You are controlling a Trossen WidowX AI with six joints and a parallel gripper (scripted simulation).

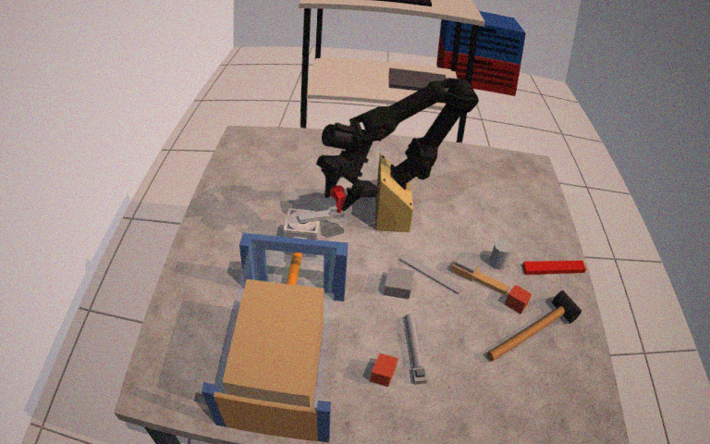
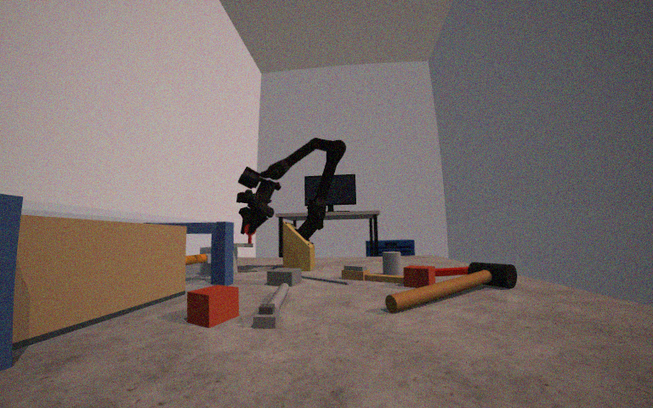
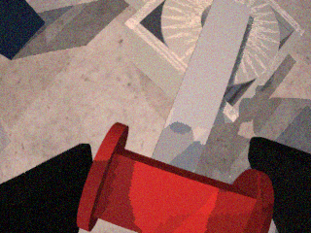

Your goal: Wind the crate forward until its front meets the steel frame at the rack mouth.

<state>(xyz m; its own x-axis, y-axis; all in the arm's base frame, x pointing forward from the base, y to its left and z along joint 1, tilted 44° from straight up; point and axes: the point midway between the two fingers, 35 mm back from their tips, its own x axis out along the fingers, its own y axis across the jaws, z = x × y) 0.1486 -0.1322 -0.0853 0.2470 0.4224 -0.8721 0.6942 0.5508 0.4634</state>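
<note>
Now: gripper tip 1 cm past the red knob and 1 cm to the right of it. The rest, counted from my gripper tip: grey winch 1 cm ahead, 9 cm to the right, 10 cm below; grey crank arm 2 cm to the right, 3 cm below; blue frame 19 cm ahead, 8 cm to the right, 3 cm below.
</note>
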